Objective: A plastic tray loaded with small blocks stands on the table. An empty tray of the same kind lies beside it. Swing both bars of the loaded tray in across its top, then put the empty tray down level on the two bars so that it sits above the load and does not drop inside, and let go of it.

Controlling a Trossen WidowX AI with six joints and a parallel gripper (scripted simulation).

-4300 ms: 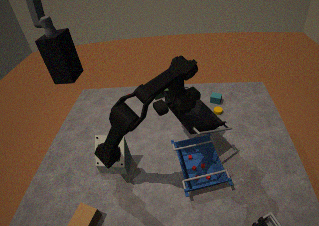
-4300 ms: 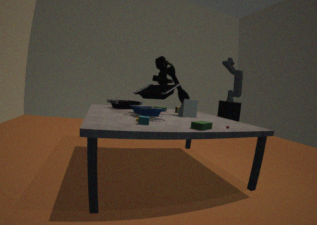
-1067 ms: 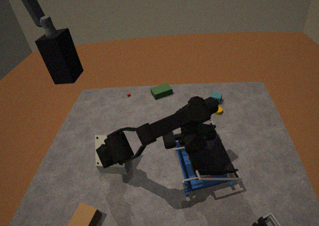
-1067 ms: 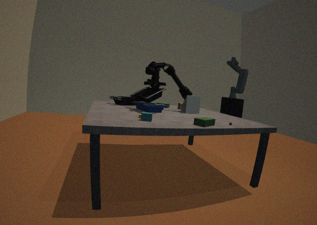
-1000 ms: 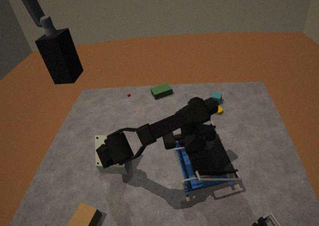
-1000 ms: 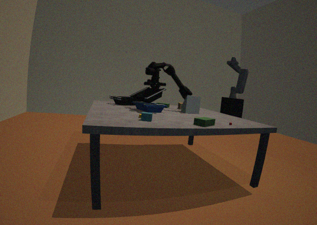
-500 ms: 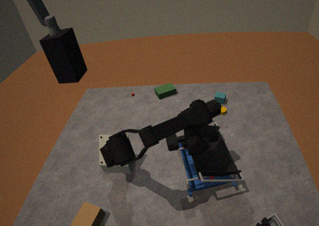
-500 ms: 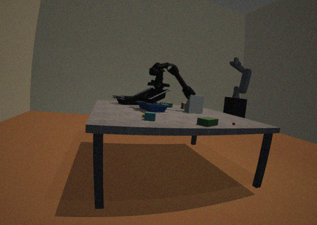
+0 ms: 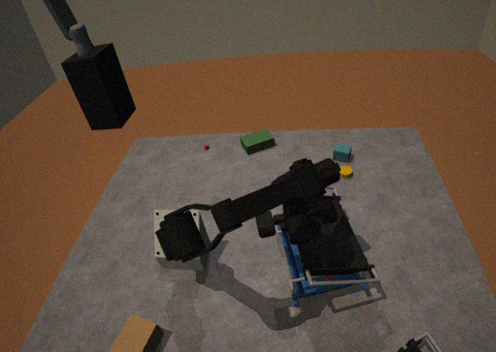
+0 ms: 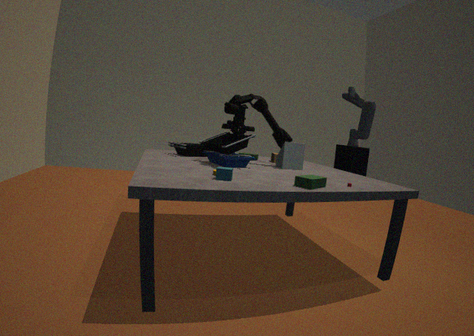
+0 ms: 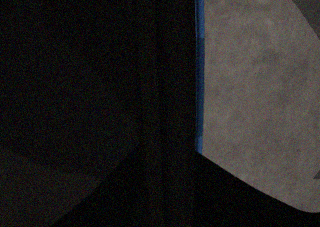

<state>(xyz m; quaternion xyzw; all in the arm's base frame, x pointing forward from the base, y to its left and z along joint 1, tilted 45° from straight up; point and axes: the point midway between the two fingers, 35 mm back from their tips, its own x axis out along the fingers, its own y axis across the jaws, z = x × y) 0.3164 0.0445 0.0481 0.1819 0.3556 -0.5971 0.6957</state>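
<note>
Now: the tray 7 cm ahead of my gripper tip and 2 cm to the left of it. From my gripper tip the other things lie so: yellow disc 17 cm ahead, 38 cm to the left, 12 cm below; teal block 16 cm ahead, 47 cm to the left, 10 cm below; box 38 cm behind, 28 cm to the right, 10 cm below.
</note>
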